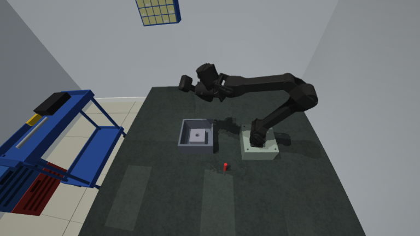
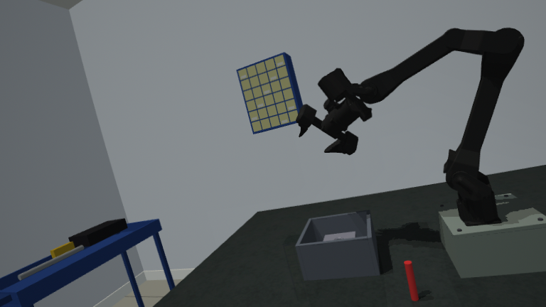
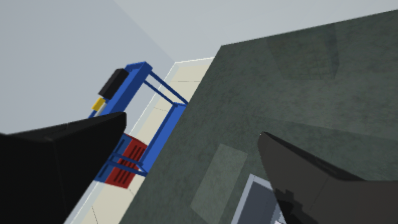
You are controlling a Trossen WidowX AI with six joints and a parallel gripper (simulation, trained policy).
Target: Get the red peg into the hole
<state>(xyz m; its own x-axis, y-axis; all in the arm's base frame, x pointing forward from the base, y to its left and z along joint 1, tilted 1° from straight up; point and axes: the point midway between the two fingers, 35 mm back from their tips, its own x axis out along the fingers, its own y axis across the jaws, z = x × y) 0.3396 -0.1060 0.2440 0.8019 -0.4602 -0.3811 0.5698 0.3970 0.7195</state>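
Right now the red peg is 29 cm below my gripper tip, 25 cm to the left of it and 21 cm behind it. The rest, counted from my gripper tip: light plate: 28 cm below, 8 cm to the left, 3 cm behind; then grey box: 30 cm below, 8 cm to the left, 3 cm behind.
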